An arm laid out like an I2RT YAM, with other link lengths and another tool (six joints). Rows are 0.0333 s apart.
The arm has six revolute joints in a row. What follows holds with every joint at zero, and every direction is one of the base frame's. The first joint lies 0.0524 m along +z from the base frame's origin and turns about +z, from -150 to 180 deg. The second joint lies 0.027 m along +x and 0.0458 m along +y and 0.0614 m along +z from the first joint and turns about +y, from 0 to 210 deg. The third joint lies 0.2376 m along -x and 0.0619 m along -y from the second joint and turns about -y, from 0 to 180 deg. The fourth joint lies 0.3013 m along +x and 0.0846 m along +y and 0.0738 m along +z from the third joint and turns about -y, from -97 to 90 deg. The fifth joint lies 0.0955 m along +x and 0.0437 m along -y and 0.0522 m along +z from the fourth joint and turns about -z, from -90 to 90 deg. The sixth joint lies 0.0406 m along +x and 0.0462 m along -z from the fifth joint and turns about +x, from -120 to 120 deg. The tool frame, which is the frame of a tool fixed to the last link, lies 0.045 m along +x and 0.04 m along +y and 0.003 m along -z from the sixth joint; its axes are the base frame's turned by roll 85.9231, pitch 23.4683 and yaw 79.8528 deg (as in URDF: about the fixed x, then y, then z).
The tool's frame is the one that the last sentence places.
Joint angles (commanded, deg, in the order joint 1, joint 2, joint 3, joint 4, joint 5, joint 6), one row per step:
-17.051 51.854 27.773 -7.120 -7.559 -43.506
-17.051 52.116 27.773 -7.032 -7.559 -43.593
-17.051 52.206 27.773 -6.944 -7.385 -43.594
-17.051 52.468 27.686 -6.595 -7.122 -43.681
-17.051 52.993 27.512 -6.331 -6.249 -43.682
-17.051 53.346 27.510 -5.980 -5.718 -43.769
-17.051 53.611 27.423 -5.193 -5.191 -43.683
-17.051 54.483 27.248 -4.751 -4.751 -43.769
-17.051 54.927 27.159 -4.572 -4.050 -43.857
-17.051 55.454 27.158 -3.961 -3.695 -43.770
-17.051 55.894 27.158 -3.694 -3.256 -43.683
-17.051 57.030 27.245 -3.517 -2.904 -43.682
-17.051 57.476 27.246 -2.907 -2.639 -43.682
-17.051 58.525 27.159 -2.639 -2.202 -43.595
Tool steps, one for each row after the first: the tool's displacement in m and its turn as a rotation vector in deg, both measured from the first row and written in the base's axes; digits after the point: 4 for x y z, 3 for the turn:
0.0002 -0.0001 -0.0012 -0.023 0.177 0.045
0.0004 -0.0004 -0.0015 -0.109 0.206 -0.103
0.0009 -0.0010 -0.0028 -0.314 0.257 -0.283
0.0011 -0.0024 -0.0066 -0.624 0.808 -1.026
0.0019 -0.0035 -0.0078 -0.961 0.906 -1.433
0.0032 -0.0046 -0.0081 -1.273 0.558 -1.932
0.0037 -0.0055 -0.0131 -1.398 1.220 -2.255
0.0038 -0.0066 -0.0160 -1.727 1.683 -2.799
0.0050 -0.0075 -0.0174 -1.855 1.646 -3.148
0.0056 -0.0083 -0.0191 -1.957 1.868 -3.564
0.0062 -0.0090 -0.0242 -1.906 2.764 -3.843
0.0073 -0.0098 -0.0252 -2.084 2.646 -4.072
0.0074 -0.0104 -0.0310 -2.012 3.540 -4.466

